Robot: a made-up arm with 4 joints. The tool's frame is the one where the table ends.
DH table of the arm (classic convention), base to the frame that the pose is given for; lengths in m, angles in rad. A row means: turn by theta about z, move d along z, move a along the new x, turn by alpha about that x. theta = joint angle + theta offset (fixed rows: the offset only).
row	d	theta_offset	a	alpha
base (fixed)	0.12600	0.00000	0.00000	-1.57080
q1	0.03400	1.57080	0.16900	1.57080
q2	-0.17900	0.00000	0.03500	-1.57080
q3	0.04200	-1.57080	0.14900	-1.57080
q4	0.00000	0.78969	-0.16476	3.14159
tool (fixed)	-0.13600	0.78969	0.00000	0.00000
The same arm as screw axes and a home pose.
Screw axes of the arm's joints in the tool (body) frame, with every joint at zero. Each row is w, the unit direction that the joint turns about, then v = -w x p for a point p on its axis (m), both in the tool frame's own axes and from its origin. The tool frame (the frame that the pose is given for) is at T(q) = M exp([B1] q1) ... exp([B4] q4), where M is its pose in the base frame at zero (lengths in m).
B1 = (0, 1, 0.000009, -0.34, 0, 0.146)
B2 = (1, 0, 0.000002, 0, 0.171, 0.159)
B3 = (0, 1, 0.000009, -0.136, 0, -0.033)
B4 = (0.000002, 0.000009, -1, 0.117, 0.116, 0)
M: xyz -0.146 0.193 -0.214 (m) quaternion w x y z 1 -0.000005 0.000001 0

